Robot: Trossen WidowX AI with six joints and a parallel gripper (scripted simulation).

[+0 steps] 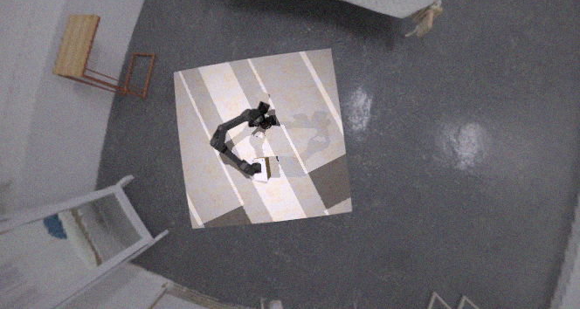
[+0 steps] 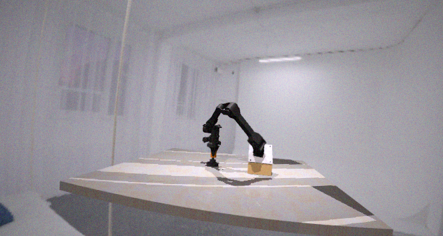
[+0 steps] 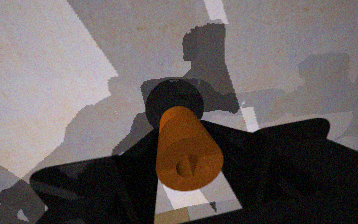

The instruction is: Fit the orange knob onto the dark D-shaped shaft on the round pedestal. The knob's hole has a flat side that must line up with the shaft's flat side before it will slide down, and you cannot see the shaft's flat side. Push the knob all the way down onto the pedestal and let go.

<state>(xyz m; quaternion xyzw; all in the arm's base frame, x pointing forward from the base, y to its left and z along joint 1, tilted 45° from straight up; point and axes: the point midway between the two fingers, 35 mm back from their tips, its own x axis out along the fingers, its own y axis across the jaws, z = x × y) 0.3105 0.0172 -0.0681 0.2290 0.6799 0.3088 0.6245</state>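
The orange knob lies 20 mm above my gripper tip. Round my gripper tip: dark round pedestal: 40 mm below.
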